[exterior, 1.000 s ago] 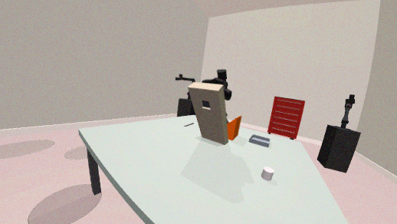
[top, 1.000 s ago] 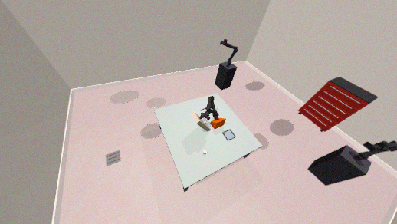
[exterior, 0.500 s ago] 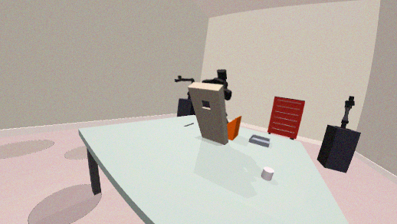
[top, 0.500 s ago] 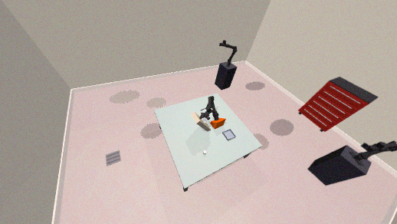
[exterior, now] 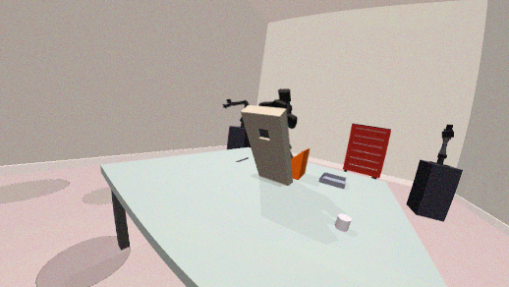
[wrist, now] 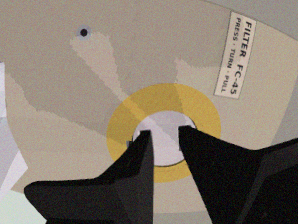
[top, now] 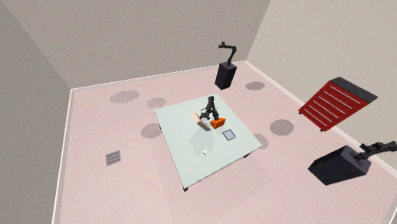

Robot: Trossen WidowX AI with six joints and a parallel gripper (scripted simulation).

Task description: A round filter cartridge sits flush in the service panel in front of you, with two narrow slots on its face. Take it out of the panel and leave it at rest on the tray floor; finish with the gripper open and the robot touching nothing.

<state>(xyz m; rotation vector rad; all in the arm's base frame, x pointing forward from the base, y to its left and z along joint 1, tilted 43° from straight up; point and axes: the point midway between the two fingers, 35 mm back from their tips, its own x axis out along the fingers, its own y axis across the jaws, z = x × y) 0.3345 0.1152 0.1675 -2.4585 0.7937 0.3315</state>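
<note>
The grey tray lies 39 cm behind my gripper tip, 32 cm to the left of it and 27 cm below it. From my gripper tip the other things lie so: white cylindrical tool 1 cm below, 1 cm ahead.
</note>
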